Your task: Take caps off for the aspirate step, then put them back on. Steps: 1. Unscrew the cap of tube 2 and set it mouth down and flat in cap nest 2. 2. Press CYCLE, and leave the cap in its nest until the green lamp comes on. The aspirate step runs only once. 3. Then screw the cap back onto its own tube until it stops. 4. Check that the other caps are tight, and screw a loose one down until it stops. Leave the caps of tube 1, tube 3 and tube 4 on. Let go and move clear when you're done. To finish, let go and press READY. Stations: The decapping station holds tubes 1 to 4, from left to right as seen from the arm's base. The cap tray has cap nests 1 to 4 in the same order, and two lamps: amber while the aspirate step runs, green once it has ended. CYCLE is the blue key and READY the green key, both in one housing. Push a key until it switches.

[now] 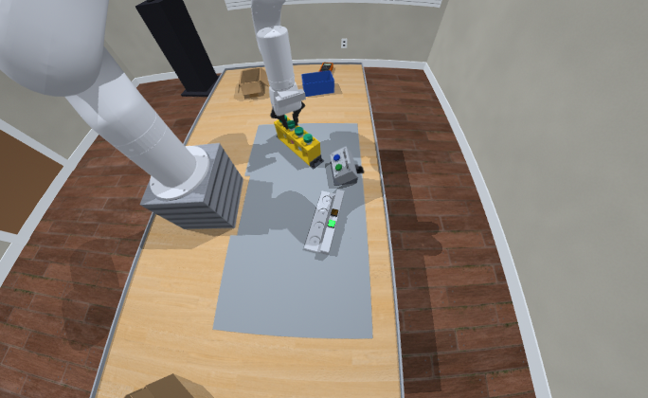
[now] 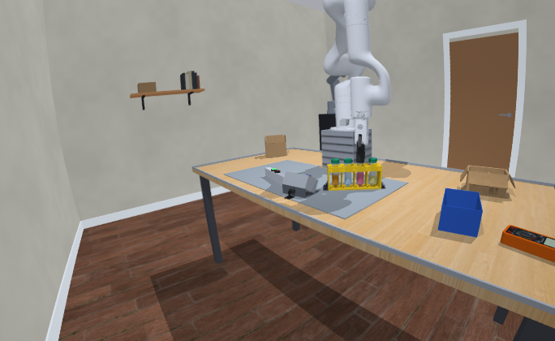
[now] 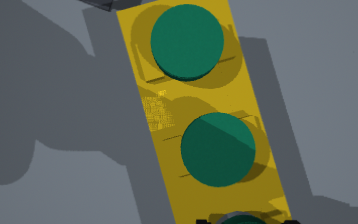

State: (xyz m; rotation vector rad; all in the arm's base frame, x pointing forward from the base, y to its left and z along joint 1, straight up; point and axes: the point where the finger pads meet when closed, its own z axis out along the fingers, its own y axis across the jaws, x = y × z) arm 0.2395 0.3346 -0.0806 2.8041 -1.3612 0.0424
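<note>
Now: the green cap 1 cm below my hand. From my hand the other things lie so: green key (21 cm ahead, 14 cm to the right, 6 cm below); key housing (22 cm ahead, 11 cm to the right, 8 cm below); blue key (20 cm ahead, 9 cm to the right, 6 cm below).
</note>
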